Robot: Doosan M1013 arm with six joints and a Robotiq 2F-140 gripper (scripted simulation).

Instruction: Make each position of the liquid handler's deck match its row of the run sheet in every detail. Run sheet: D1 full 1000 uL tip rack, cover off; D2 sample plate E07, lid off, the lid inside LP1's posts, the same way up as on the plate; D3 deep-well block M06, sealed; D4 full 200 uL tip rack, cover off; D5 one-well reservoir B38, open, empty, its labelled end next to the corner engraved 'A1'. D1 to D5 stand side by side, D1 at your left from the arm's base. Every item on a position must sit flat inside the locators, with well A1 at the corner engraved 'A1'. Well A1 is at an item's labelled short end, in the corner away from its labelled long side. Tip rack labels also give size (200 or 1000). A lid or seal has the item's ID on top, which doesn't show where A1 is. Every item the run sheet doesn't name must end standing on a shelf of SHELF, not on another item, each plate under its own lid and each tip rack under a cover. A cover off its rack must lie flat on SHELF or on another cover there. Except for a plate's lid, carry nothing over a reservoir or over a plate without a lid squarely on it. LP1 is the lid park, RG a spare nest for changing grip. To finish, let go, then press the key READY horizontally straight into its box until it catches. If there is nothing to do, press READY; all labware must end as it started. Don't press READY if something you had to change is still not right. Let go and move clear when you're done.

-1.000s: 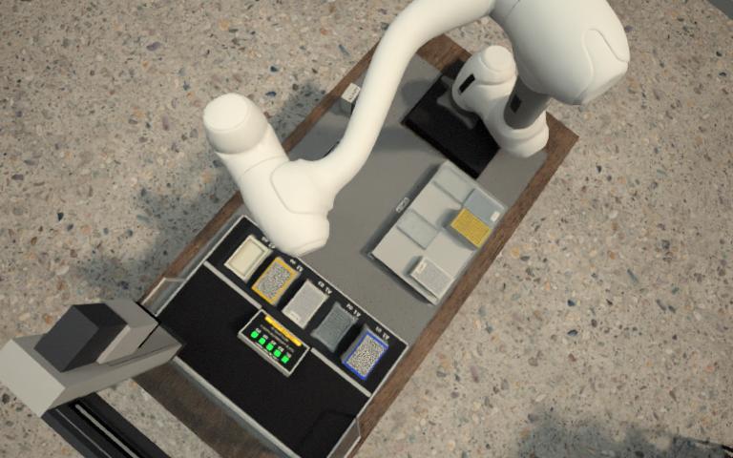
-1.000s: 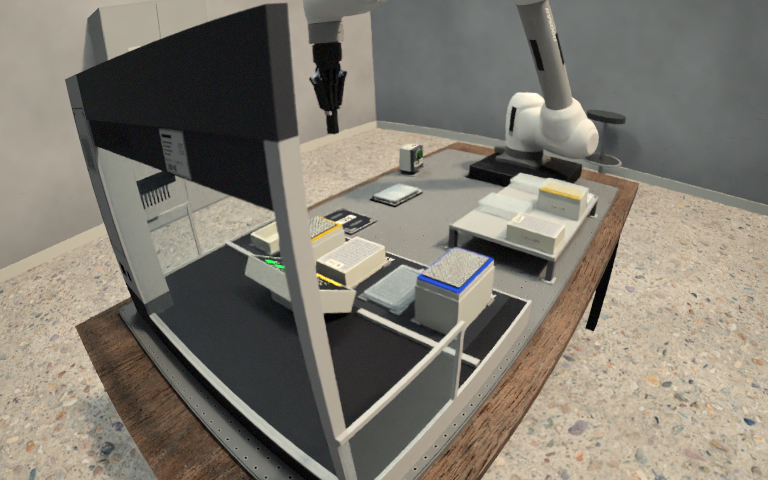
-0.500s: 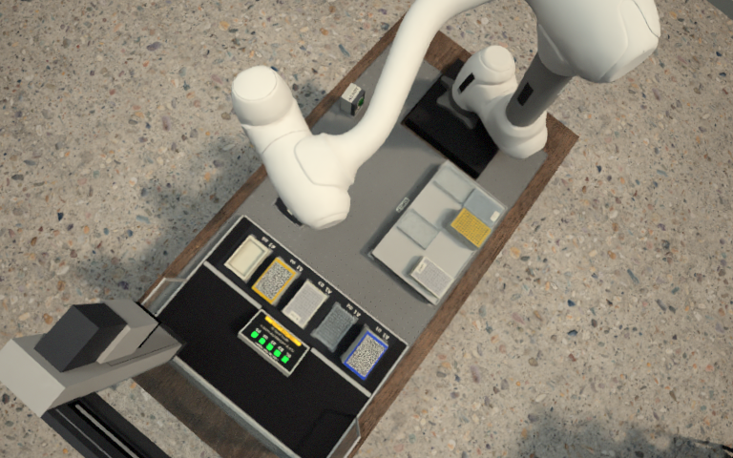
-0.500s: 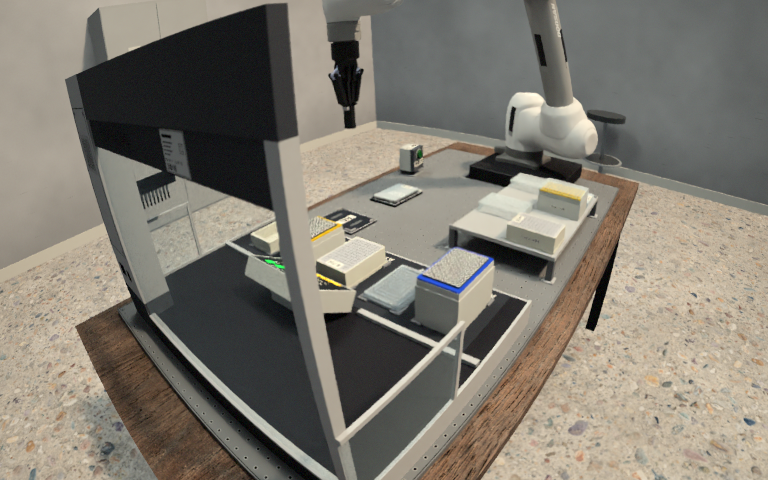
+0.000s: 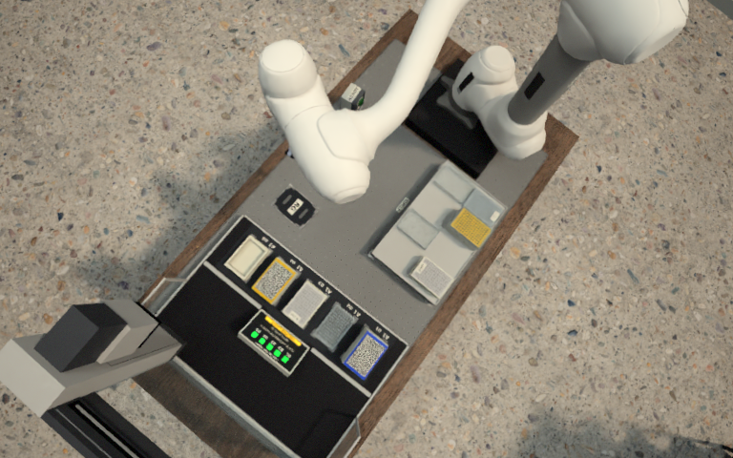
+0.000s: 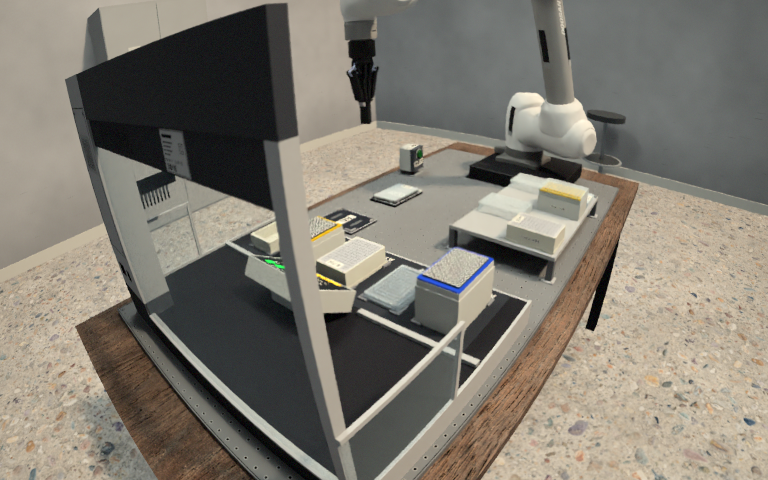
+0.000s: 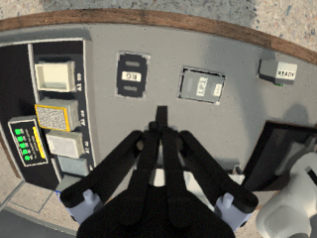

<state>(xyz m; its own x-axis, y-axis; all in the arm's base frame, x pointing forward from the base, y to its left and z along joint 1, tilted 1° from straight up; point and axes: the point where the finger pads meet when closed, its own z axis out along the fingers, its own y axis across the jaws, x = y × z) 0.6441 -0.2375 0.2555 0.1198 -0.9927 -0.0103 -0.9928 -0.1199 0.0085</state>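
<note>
My hand is 340 mm past the ready key box, 240 mm above it and 80 mm to the left of it. The rest, counted from my hand: spare nest RG (300 mm below, 110 mm ahead, 10 mm to the right); then yellow-rimmed tip rack (340 mm ahead, 210 mm below, 120 mm to the left); then clear lid (290 mm below, 120 mm behind).
</note>
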